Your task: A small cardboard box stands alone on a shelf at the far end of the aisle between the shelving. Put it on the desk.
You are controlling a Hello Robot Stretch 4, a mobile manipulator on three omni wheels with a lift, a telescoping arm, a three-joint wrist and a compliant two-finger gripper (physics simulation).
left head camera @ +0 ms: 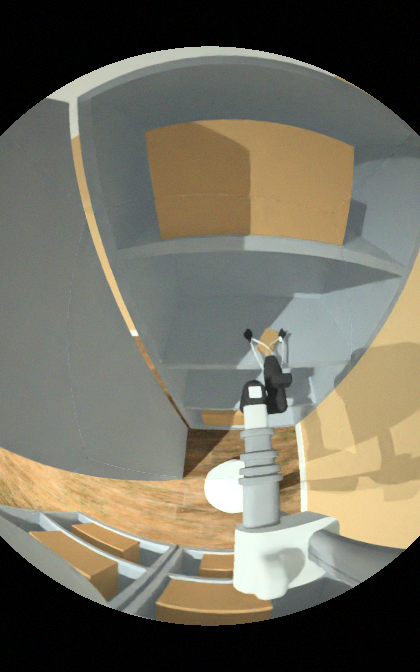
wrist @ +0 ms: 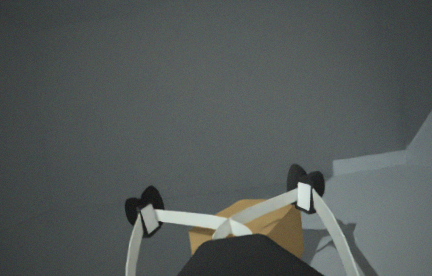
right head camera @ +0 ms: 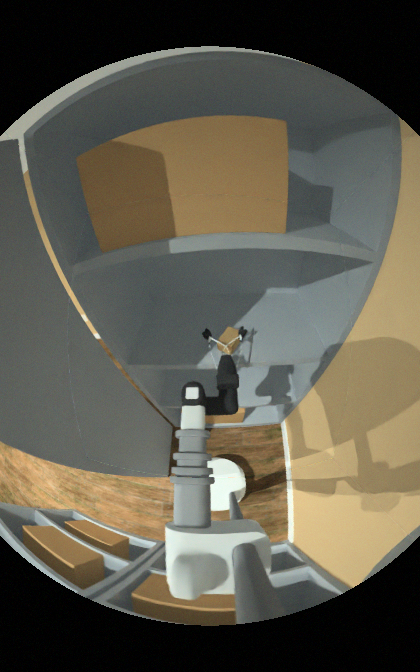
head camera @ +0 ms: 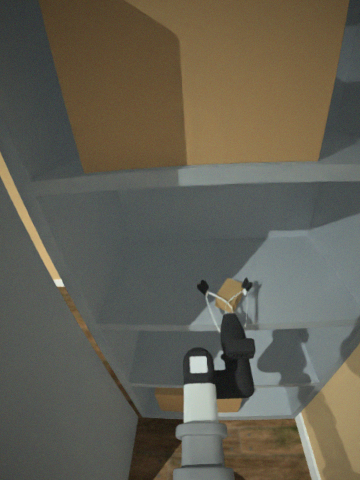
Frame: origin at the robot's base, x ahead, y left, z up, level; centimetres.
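Seen in the pictures: gripper, fingertip midpoint: (wrist: pixel 223 192) (head camera: pixel 223 280).
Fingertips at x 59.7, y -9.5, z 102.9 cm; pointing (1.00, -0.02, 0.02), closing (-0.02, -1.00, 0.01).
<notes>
A point is followed by its place in that frame.
The small cardboard box (head camera: pixel 231 288) @(x 57.5, y -11.7, z 101.3 cm) (left head camera: pixel 268 336) (right head camera: pixel 230 335) (wrist: pixel 291 231) @(x 56.3, y -14.4, z 99.5 cm) sits on the middle shelf (head camera: pixel 165 327) @(x 48.5, y 9.4, z 95.1 cm) (left head camera: pixel 200 366) (right head camera: pixel 160 366), close to its front edge and turned at an angle. My gripper (head camera: pixel 224 286) @(x 59.7, y -9.5, z 102.9 cm) (left head camera: pixel 265 334) (right head camera: pixel 225 333) (wrist: pixel 223 192) @(x 59.7, y -9.5, z 102.9 cm) is open, with its fingers spread over the box. The right finger is close to the box's right side; the left finger stands apart from it. In the wrist view the gripper's dark body and white finger strips hide part of the box. Whether a finger touches it is unclear. The desk does not show.
A large cardboard box (head camera: pixel 250 90) @(x 49.8, y -10.5, z 153.7 cm) (left head camera: pixel 300 185) (right head camera: pixel 230 175) stands on the shelf above. Another box (head camera: pixel 170 400) @(x 50.7, y 15.2, z 24.0 cm) (left head camera: pixel 220 417) sits on the lowest shelf. A grey panel (left head camera: pixel 40 300) (right head camera: pixel 30 375) rises at left, a tan wall (left head camera: pixel 380 400) (right head camera: pixel 370 400) at right. Boxes on shelving show at the bottom.
</notes>
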